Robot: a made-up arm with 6 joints. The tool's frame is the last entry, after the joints.
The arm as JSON. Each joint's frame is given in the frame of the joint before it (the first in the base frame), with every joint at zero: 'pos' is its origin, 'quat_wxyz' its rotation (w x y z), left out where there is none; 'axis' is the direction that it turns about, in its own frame. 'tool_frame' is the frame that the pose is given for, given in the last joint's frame.
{
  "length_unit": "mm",
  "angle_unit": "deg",
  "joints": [
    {
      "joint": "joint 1",
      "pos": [
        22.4,
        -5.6,
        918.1
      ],
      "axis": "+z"
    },
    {
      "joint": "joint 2",
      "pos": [
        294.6,
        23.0,
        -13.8
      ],
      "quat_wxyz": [
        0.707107,
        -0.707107,
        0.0,
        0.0
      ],
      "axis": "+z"
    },
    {
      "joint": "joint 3",
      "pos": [
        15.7,
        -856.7,
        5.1
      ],
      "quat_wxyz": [
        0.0,
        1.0,
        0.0,
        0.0
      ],
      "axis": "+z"
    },
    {
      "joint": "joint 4",
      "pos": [
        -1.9,
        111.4,
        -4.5
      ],
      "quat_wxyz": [
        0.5,
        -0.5,
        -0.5,
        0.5
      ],
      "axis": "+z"
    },
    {
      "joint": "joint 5",
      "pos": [
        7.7,
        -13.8,
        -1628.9
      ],
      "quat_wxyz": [
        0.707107,
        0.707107,
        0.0,
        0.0
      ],
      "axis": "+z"
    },
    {
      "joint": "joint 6",
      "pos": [
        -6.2,
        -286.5,
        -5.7
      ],
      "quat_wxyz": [
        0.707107,
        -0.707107,
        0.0,
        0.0
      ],
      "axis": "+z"
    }
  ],
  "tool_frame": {
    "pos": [
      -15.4,
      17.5,
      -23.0
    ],
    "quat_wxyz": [
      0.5,
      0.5,
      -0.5,
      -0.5
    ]
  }
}
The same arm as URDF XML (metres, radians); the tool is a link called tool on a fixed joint. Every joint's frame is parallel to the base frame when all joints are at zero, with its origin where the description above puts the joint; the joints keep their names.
<robot name="arm">
<joint name="joint 1" type="continuous"><parent link="base_link"/><child link="link1"/><origin xyz="0.0224 -0.0056 0.9181"/><axis xyz="0 0 1"/></joint>
<joint name="joint 2" type="continuous"><parent link="link1"/><child link="link2"/><origin xyz="0.2946 0.023 -0.0138"/><axis xyz="0 1 0"/></joint>
<joint name="joint 3" type="continuous"><parent link="link2"/><child link="link3"/><origin xyz="0.0157 0.0051 0.8567"/><axis xyz="0 -1 0"/></joint>
<joint name="joint 4" type="continuous"><parent link="link3"/><child link="link4"/><origin xyz="-0.0019 0.0045 0.1114"/><axis xyz="-1 0 0"/></joint>
<joint name="joint 5" type="continuous"><parent link="link4"/><child link="link5"/><origin xyz="1.6289 -0.0138 0.0077"/><axis xyz="0 -1 0"/></joint>
<joint name="joint 6" type="continuous"><parent link="link5"/><child link="link6"/><origin xyz="0.2865 0.0057 -0.0062"/><axis xyz="-1 0 0"/></joint>
<joint name="tool_fixed" type="fixed"><parent link="link6"/><child link="tool"/><origin xyz="0.023 0.0175 -0.0154" rpy="3.1416 0 -1.5708"/></joint>
<link name="base_link"/>
<link name="link1"/>
<link name="link2"/>
<link name="link3"/>
<link name="link4"/>
<link name="link5"/>
<link name="link6"/>
<link name="tool"/>
</robot>

